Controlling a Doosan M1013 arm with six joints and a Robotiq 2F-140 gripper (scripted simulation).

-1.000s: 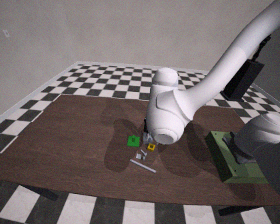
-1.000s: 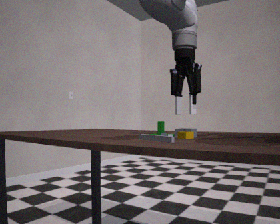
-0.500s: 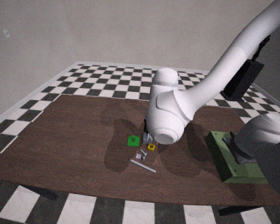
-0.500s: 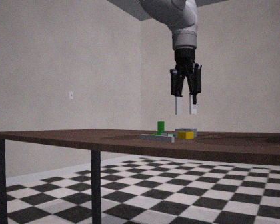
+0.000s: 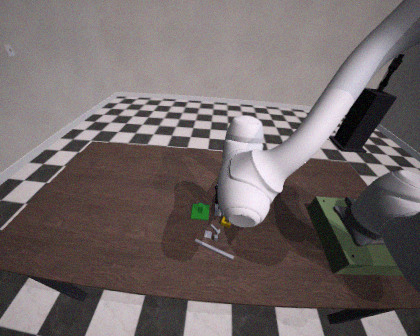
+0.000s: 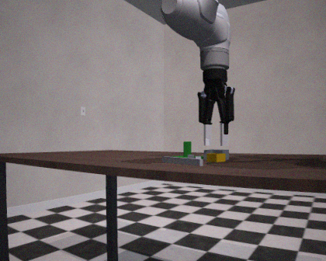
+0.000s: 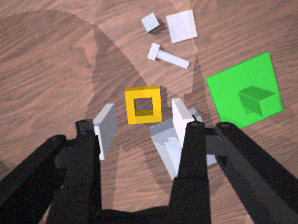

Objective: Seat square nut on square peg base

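The grey bolt is 50 mm ahead of my hand, 40 mm to the left of it and 70 mm below it. Also, from my hand: flat square (80 mm ahead, 60 mm to the left, 80 mm below); then pale grey block (20 mm ahead, 70 mm to the right, 60 mm below); then grey bar (60 mm ahead, 130 mm to the left, 70 mm below).
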